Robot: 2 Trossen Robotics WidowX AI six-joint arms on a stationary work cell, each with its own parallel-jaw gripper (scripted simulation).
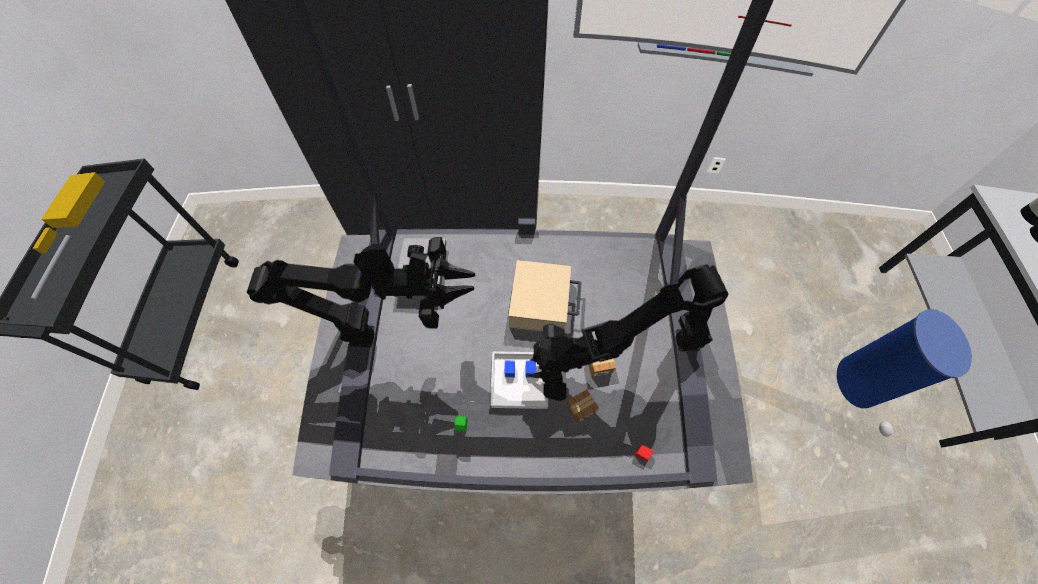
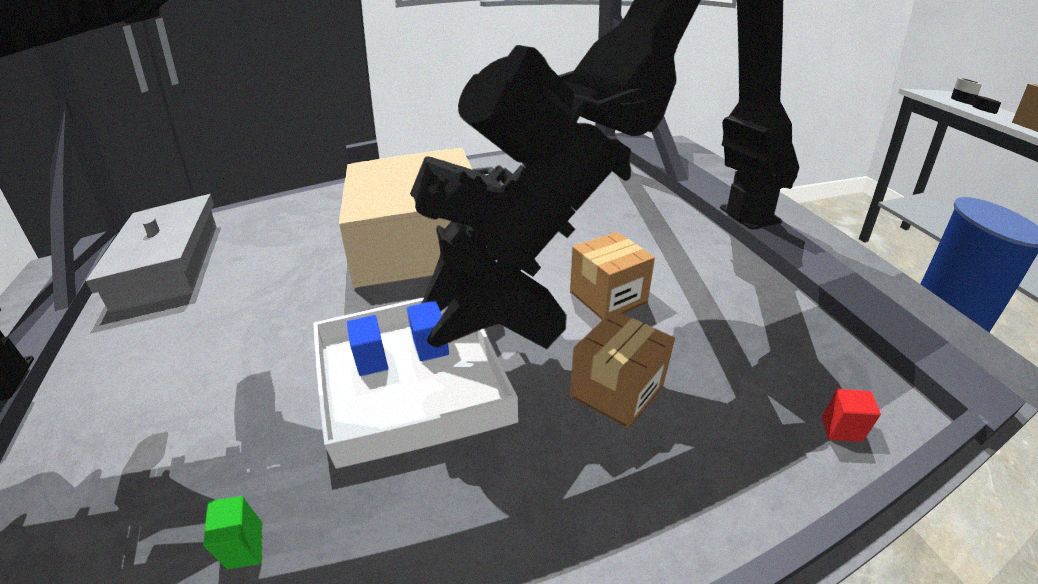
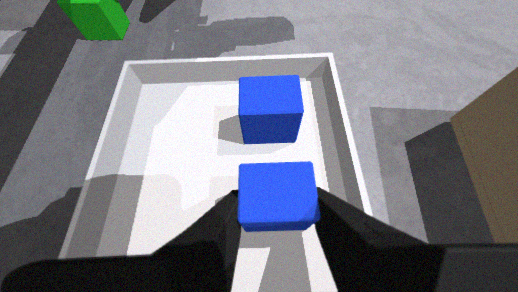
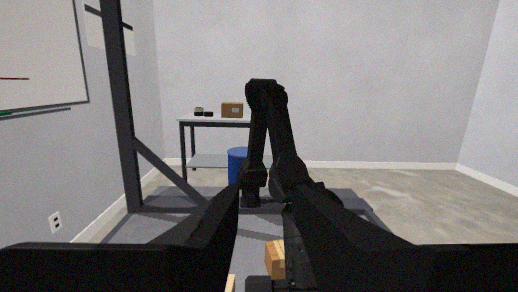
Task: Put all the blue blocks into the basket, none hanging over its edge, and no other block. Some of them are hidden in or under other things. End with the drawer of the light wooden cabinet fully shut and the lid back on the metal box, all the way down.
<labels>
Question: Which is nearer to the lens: the white basket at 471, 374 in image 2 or the cardboard box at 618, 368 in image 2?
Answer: The cardboard box.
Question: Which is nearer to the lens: the white basket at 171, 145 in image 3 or the blue block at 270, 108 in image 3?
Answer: The blue block.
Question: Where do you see a red block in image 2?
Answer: At 850, 415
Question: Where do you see a cardboard box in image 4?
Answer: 274, 260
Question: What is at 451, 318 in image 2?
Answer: My left gripper.
</labels>
